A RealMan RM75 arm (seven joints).
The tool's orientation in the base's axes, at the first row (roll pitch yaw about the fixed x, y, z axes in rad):
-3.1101 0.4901 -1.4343
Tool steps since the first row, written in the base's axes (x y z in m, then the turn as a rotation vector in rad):
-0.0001 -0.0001 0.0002 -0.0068 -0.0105 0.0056
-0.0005 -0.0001 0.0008 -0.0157 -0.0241 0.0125
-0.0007 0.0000 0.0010 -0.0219 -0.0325 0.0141
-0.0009 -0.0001 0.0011 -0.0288 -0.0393 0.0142
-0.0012 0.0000 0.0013 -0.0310 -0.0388 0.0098
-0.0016 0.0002 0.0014 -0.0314 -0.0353 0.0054
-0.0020 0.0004 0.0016 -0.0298 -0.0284 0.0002
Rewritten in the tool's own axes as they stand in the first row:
0.0000 0.0001 -0.0002 0.0057 0.0079 -0.0097
-0.0003 0.0005 -0.0007 0.0133 0.0182 -0.0218
-0.0006 0.0007 -0.0009 0.0191 0.0253 -0.0270
-0.0005 0.0009 -0.0010 0.0242 0.0329 -0.0301
-0.0008 0.0012 -0.0011 0.0256 0.0352 -0.0259
-0.0010 0.0015 -0.0011 0.0245 0.0353 -0.0203
-0.0013 0.0019 -0.0012 0.0212 0.0330 -0.0126

